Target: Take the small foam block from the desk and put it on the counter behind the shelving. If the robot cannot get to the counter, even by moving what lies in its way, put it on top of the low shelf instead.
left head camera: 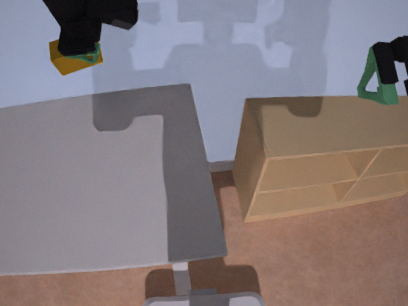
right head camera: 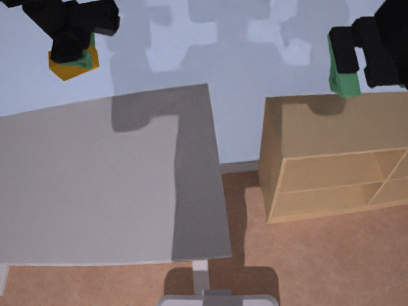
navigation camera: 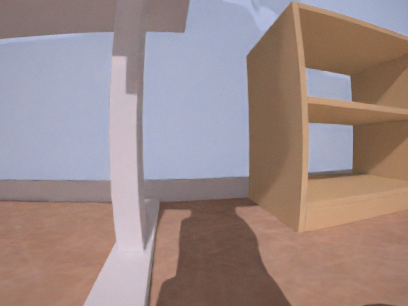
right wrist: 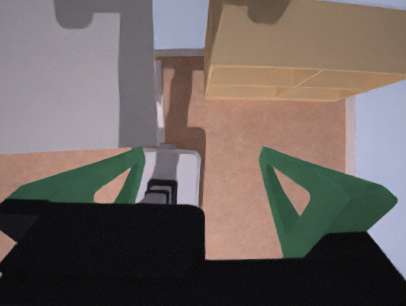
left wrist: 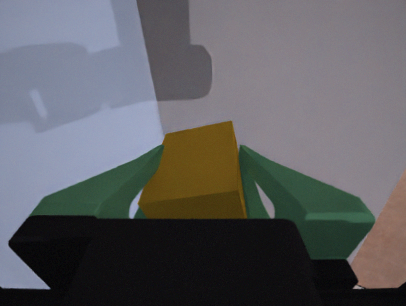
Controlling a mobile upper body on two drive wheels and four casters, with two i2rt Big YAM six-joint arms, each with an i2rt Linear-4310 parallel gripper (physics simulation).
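Places are measured from the left arm's base along level axes (x left, y ahead, z down), in millimetres.
Pixels of known places: left gripper, fingertip midpoint: (left head camera: 94, 52) (right head camera: 90, 57) (left wrist: 202, 153); right gripper, fingertip midpoint: (left head camera: 386, 91) (right head camera: 366, 83) (right wrist: 202, 153).
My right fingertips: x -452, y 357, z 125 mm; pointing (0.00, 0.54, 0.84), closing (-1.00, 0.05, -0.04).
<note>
For each thing: its top centre in the pictures, then the offset to it from my right fingertips. "spot": a spot on its surface instead. Level surfaces: height alone.
- small orange-yellow foam block, middle of its top: (left wrist: 175, 264) (left head camera: 71, 34) (right head camera: 66, 42) dx +488, dy +228, dz +34 mm
- grey desk, its level: dz +565 mm
- white desk leg, surface spot: (navigation camera: 127, 160) spot: dx +332, dy +319, dz +1085 mm
The small orange-yellow foam block (left head camera: 64, 65) (right head camera: 65, 73) (left wrist: 200, 162) is between the green fingers of my left gripper (left head camera: 82, 54) (right head camera: 77, 61) (left wrist: 202, 153), which is shut on it and holds it up in the air. My right gripper (right wrist: 202, 153) is open, with its fingers wide apart and nothing between them. It hangs at the upper right in both head views. The low wooden shelf (left head camera: 335, 122) (right head camera: 345, 125) (right wrist: 310, 40) (navigation camera: 275, 120) stands at the right, with open compartments. The grey desk (left head camera: 90, 190) (right head camera: 100, 200) (left wrist: 300, 75) (right wrist: 60, 85) is at the left. A counter does not show.
A floor gap lies between the desk and the shelf, with the pale blue wall (left head camera: 215, 125) (navigation camera: 200, 100) behind. A white desk leg (navigation camera: 127, 160) with a long foot (navigation camera: 122, 280) stands at the left of the gap. The robot's base (left head camera: 230, 300) shows at the bottom.
</note>
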